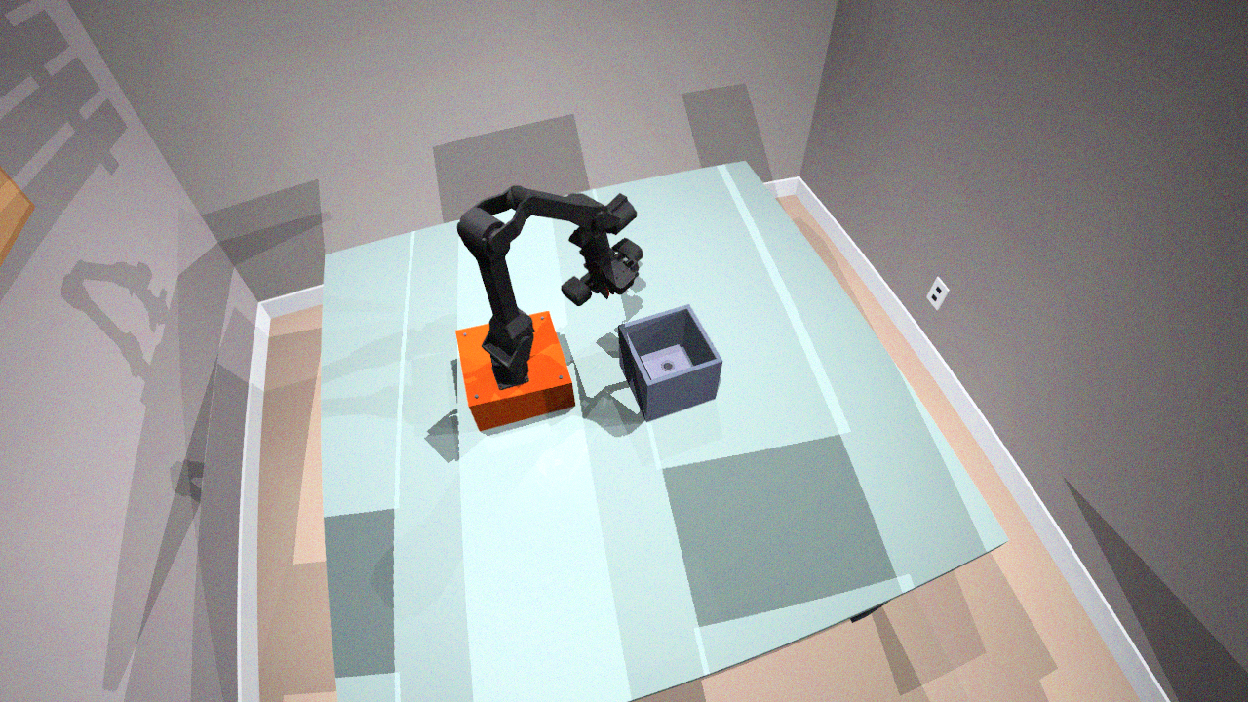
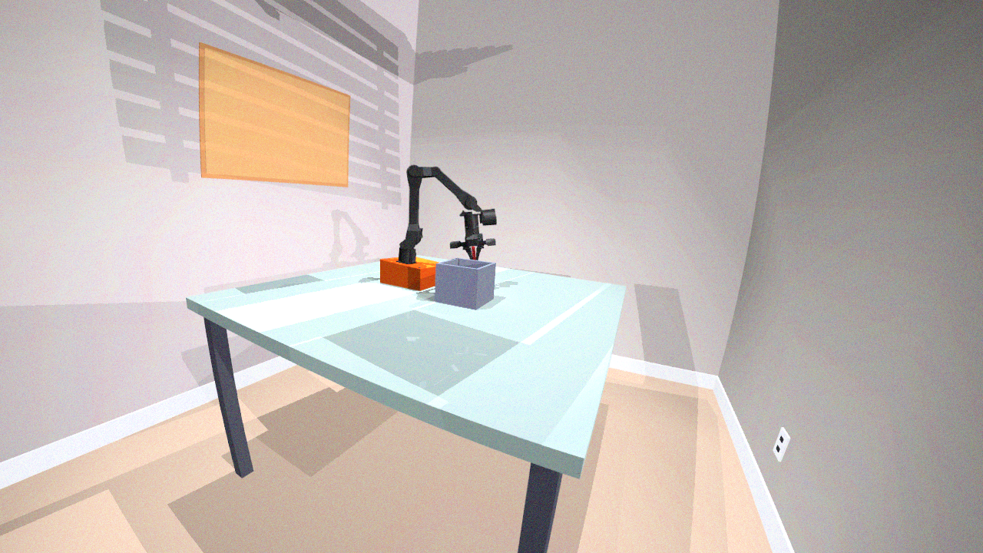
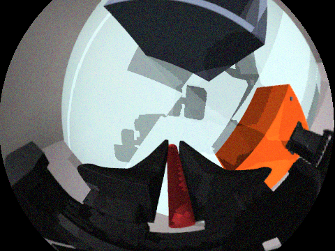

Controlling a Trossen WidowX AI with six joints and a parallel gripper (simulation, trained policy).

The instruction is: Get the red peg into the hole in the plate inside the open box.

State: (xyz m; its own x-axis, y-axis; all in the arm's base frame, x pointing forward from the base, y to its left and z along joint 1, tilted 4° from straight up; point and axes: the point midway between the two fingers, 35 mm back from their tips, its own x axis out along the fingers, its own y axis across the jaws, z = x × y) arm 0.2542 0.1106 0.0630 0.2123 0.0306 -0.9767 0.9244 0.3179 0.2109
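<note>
Now: gripper tip 50 mm short of the pale plate, 200 mm to the left of it and 50 mm above it. Round my gripper tip: red peg 10 mm behind, 10 mm to the left, 30 mm above.
</note>
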